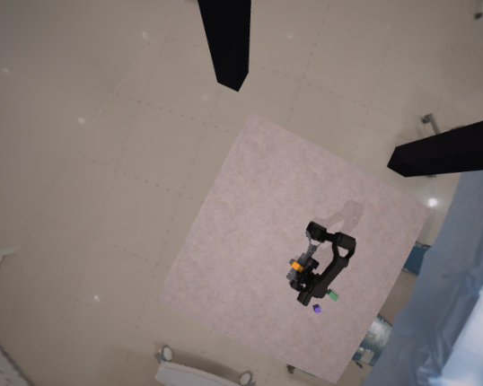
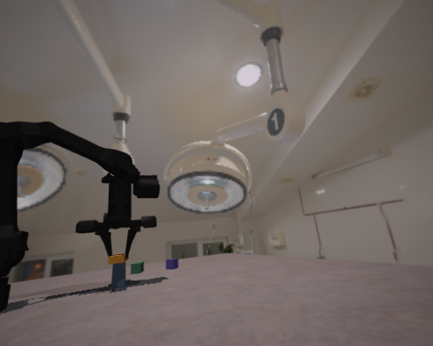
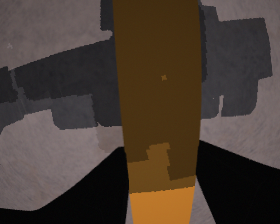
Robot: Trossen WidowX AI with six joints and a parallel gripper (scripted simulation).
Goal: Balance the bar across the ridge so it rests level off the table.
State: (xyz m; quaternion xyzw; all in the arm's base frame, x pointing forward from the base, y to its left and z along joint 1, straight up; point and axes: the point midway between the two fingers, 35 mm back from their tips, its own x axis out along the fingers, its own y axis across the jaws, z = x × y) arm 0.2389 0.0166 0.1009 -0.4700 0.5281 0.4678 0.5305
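The orange bar lies 3 cm to the left of my gripper tip. The rest, counted from my gripper tip: purple cube (19 cm ahead, 24 cm to the left, 5 cm below); green block (7 cm ahead, 28 cm to the left, 5 cm below).
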